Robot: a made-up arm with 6 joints.
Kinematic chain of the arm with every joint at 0, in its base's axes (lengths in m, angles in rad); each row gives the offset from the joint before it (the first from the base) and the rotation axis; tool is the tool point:
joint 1: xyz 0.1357 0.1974 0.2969 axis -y
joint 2: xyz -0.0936 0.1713 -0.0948 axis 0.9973 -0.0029 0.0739
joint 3: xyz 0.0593 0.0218 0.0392 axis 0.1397 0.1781 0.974
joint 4: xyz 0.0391 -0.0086 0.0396 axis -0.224 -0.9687 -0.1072
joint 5: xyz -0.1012 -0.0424 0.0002 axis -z
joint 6: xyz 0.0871 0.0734 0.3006 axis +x
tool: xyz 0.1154 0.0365 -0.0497
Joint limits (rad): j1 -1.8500..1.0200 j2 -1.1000..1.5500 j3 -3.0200..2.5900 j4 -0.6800..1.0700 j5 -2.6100..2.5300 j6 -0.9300..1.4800
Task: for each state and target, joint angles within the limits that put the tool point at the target. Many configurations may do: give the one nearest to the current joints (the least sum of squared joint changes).
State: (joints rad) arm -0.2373 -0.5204 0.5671 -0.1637 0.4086 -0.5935
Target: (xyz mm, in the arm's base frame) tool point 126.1 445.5 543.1
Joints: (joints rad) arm 0.2710 -0.3834 0.2801 0.3642 0.5619 -0.6496
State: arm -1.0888 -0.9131 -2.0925 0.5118 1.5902 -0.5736
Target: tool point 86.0 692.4 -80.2
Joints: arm -0.1478 -1.1000 -2.5311 0.2128 2.2458 -0.0817
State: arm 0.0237 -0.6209 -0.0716 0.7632 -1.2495 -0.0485
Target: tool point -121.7 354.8 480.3
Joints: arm -0.1251 0.1089 0.8526 0.5585 -1.2773 -0.2270
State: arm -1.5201 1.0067 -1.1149 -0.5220 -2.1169 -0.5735
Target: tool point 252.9 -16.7 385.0
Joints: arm -1.3588 1.3716 -1.0036 -0.6592 -2.1440 -0.6135
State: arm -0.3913 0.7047 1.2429 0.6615 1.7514 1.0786
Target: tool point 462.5 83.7 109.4
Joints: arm 0.0976 1.3672 1.4817 0.4481 2.1428 1.3426
